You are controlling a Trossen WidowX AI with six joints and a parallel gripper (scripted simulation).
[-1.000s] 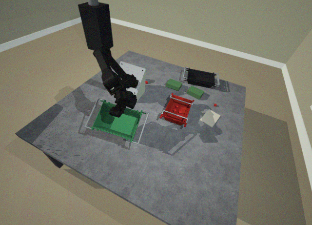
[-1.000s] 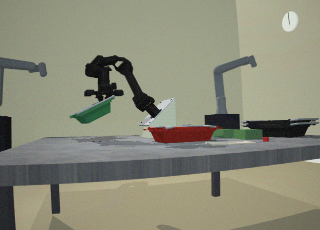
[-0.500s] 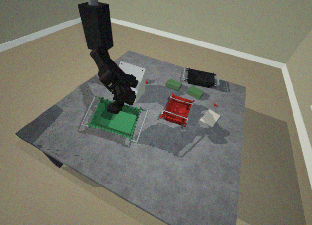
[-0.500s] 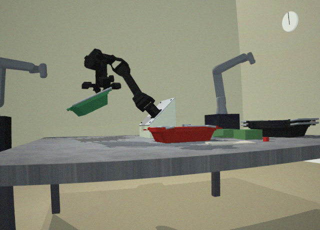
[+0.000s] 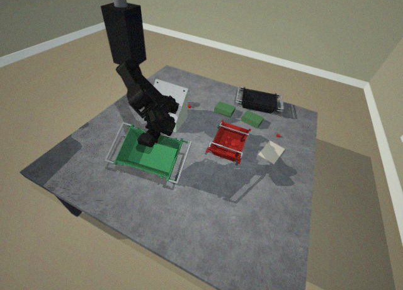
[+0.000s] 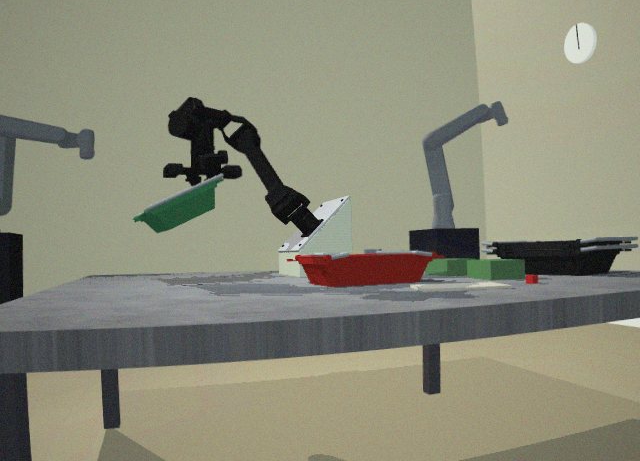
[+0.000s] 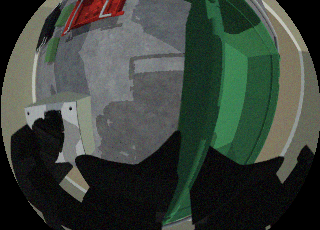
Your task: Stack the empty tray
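Right now my gripper tip is 10 mm short of the green tray and 70 mm to the left of it. Round my gripper tip: pale flat card: 520 mm ahead, 360 mm to the left, 180 mm below; small red cube: 540 mm ahead, 510 mm to the left, 180 mm below.
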